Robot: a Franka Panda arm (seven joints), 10 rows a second.
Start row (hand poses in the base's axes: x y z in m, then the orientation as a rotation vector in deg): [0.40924, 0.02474, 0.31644, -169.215, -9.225, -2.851]
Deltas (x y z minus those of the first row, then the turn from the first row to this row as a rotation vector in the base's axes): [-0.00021, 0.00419, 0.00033, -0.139, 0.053, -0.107]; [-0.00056, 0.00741, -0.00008, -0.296, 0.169, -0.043]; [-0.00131, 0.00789, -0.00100, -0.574, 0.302, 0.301]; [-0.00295, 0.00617, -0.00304, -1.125, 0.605, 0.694]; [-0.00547, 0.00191, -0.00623, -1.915, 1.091, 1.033]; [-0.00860, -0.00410, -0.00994, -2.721, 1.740, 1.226]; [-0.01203, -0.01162, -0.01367, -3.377, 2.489, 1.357]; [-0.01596, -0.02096, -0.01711, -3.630, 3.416, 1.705]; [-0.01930, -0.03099, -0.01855, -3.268, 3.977, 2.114]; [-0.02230, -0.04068, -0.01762, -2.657, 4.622, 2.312]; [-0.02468, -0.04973, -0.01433, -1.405, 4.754, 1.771]
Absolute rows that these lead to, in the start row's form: [0.40903, 0.02893, 0.31677, -169.363, -9.070, -2.778]; [0.40868, 0.03215, 0.31636, -169.510, -9.159, -2.587]; [0.40793, 0.03263, 0.31544, -169.751, -9.670, -2.324]; [0.40629, 0.03091, 0.31340, -170.252, -10.251, -1.782]; [0.40377, 0.02665, 0.31021, -170.986, -10.748, -0.954]; [0.40064, 0.02064, 0.30650, -171.741, -11.009, 0.107]; [0.39721, 0.01312, 0.30277, -172.341, -11.151, 1.303]; [0.39328, 0.00378, 0.29933, -172.496, -11.560, 2.767]; [0.38994, -0.00625, 0.29789, -172.048, -12.062, 3.629]; [0.38694, -0.01594, 0.29882, -171.368, -12.212, 4.558]; [0.38456, -0.02499, 0.30211, -170.180, -11.283, 4.550]
